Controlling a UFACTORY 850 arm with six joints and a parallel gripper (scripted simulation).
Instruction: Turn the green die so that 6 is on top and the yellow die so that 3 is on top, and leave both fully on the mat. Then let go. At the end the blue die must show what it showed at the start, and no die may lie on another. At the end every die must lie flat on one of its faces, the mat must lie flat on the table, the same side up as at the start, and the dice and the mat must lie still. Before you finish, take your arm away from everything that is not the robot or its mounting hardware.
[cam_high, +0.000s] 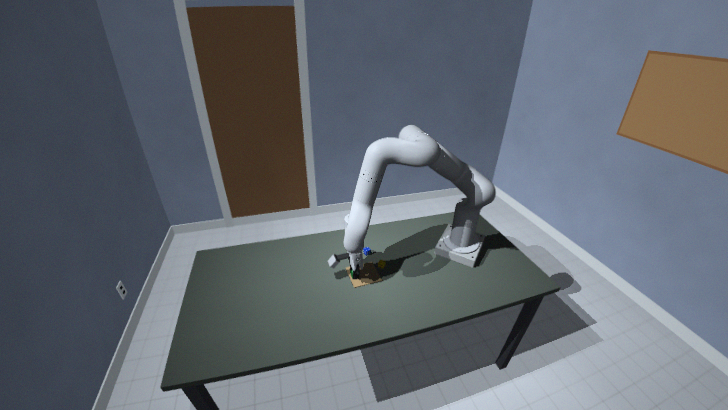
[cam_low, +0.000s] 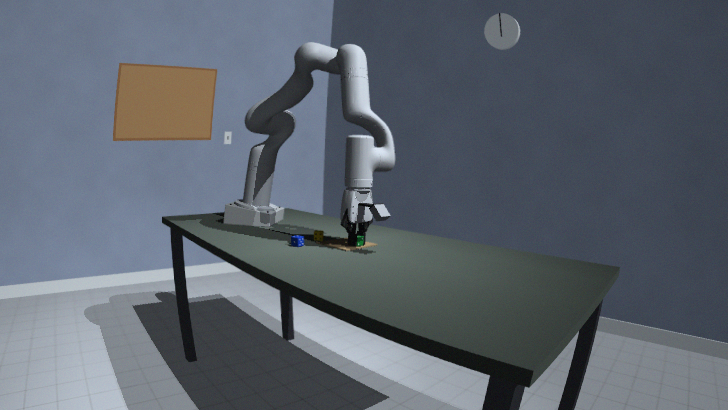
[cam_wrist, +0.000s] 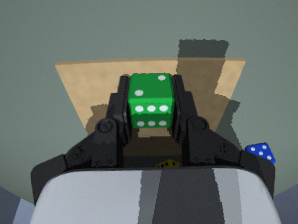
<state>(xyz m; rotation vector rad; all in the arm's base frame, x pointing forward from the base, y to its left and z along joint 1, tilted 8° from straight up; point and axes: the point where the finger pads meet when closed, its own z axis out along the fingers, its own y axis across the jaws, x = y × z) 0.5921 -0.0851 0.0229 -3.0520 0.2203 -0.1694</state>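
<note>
Right now the green die is 10 mm below my hand. The rest, counted from my hand: tan mat (40 mm behind, 20 mm below, 10 mm to the left); yellow die (150 mm behind, 10 mm below); blue die (130 mm to the right, 130 mm behind, 10 mm below).
</note>
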